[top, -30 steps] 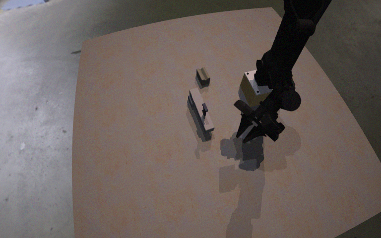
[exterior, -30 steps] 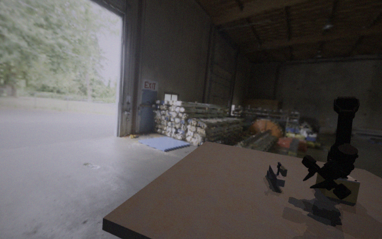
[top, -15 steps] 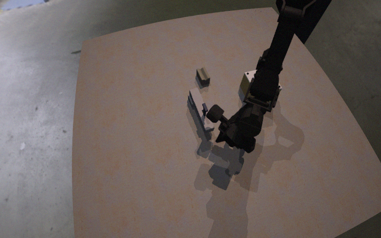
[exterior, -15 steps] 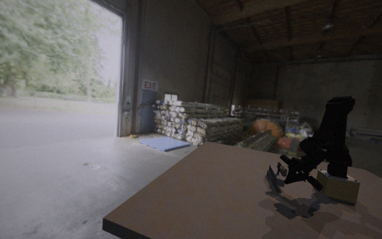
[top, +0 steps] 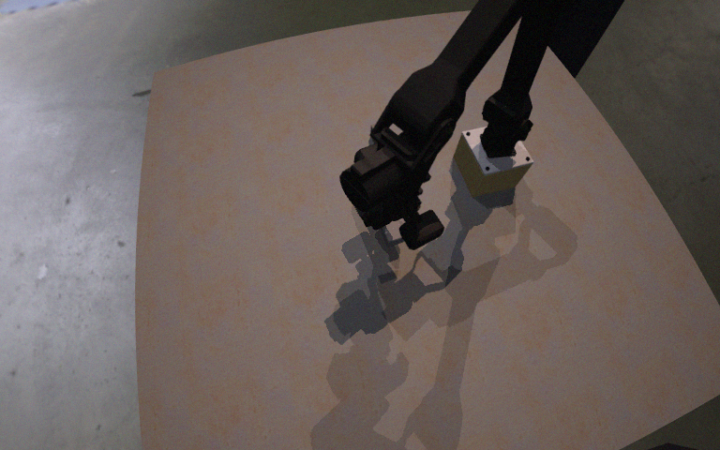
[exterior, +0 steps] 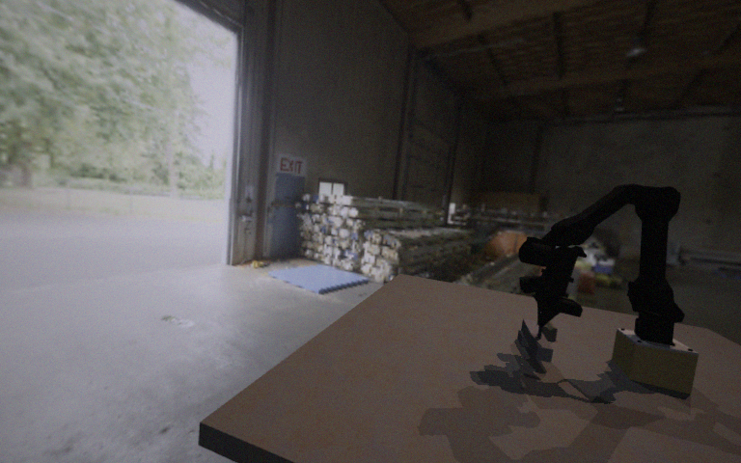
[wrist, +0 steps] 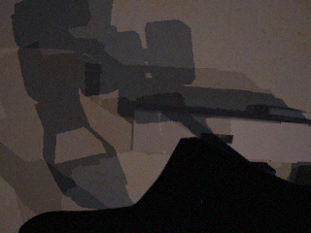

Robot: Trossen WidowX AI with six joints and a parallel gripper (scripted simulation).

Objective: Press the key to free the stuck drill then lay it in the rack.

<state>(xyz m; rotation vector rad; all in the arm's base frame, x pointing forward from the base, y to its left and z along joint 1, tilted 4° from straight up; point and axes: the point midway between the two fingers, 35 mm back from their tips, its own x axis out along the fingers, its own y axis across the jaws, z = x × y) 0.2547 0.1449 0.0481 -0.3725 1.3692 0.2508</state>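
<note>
Right now the dark key is 30 mm to the right of my gripper tip and 10 mm below it. Also, from my gripper tip: drill: 10 mm ahead, 80 mm to the right, 60 mm below; then grey fixture block: 10 mm ahead, 60 mm to the right, 70 mm below.
</note>
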